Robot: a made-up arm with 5 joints.
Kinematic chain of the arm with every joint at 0, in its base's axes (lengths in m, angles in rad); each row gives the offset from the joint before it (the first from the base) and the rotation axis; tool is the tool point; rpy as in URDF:
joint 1: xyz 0.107 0 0.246 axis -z
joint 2: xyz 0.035 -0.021 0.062 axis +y
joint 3: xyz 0.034 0 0.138 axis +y
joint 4: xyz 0.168 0 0.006 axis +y
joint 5: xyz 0.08 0.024 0 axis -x
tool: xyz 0 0 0 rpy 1.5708 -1.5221 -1.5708
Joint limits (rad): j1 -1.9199..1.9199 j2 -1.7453..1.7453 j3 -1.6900..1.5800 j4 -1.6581..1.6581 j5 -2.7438..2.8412
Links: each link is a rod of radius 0.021 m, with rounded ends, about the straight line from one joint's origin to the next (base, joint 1, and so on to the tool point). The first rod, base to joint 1, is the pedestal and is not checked.
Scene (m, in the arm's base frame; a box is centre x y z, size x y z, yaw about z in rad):
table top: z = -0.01
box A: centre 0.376 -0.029 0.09 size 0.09 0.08 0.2 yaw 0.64
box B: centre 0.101 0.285 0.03 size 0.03 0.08 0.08 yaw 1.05
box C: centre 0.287 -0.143 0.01 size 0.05 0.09 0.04 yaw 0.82
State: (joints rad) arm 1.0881 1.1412 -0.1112 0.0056 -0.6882
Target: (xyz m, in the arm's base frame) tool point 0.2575 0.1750 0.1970
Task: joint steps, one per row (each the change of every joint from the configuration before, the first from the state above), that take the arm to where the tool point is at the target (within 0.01 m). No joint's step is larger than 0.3 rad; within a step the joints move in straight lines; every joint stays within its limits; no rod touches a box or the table.
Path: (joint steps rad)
1: -0.2424 -0.2415 0.1396 0.1119 0.0000
2: -0.2424 -0.2415 0.1396 0.1118 0.0000
3: -0.2424 -0.2414 0.1397 0.1119 0.0000
4: -0.2424 -0.2415 0.1396 0.1118 0.0000
5: -0.2415 0.0731 0.0245 -0.0027 0.0000
6: -0.2415 0.0732 0.0245 -0.0027 0.0000
7: -0.2415 0.0731 0.0245 -0.0026 0.0000
8: -0.2415 0.0732 0.0244 -0.0027 0.0000

